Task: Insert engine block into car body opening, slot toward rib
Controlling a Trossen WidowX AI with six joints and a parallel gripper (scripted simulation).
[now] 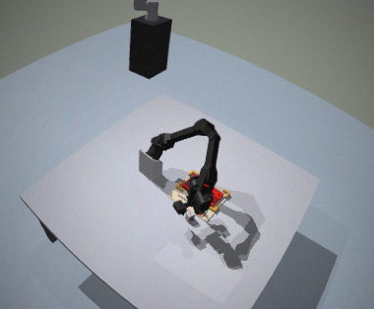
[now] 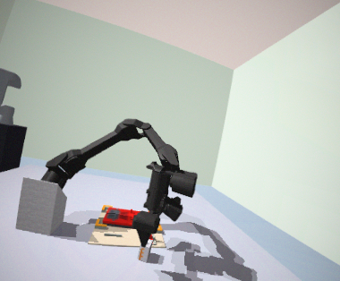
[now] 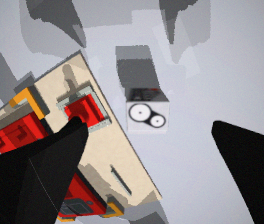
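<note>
My gripper tip is now 4 cm above the engine block and 1 cm to the right of it.
</note>
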